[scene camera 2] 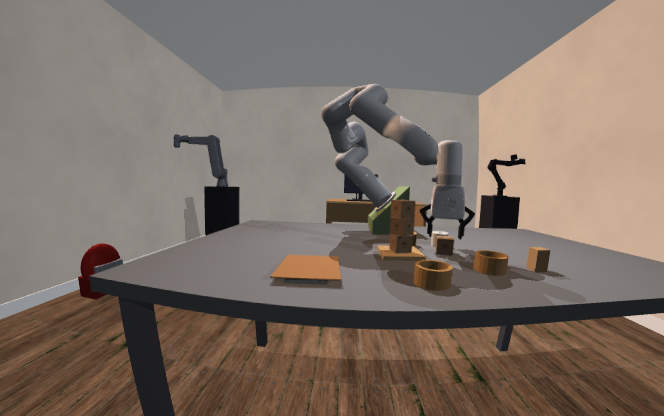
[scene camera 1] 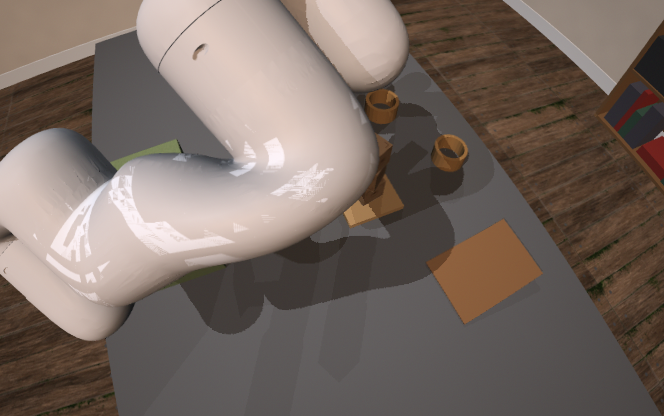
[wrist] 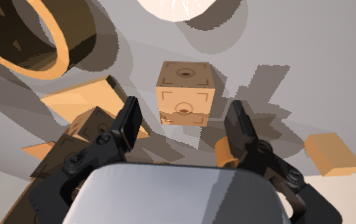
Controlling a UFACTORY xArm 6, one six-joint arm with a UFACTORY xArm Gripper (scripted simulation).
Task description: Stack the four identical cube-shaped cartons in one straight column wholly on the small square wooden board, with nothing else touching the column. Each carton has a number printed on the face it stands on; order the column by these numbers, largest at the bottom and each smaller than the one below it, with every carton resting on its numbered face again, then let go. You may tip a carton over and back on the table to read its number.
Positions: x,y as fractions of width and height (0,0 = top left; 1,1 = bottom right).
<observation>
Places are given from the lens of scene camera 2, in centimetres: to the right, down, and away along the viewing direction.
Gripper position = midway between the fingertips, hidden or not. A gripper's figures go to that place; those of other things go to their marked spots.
my gripper (scene camera 2: 0.67,0.57): 35, 9, 70
larger flat wooden board (scene camera 2: 0.45,0.65): -7, 14, 51
</observation>
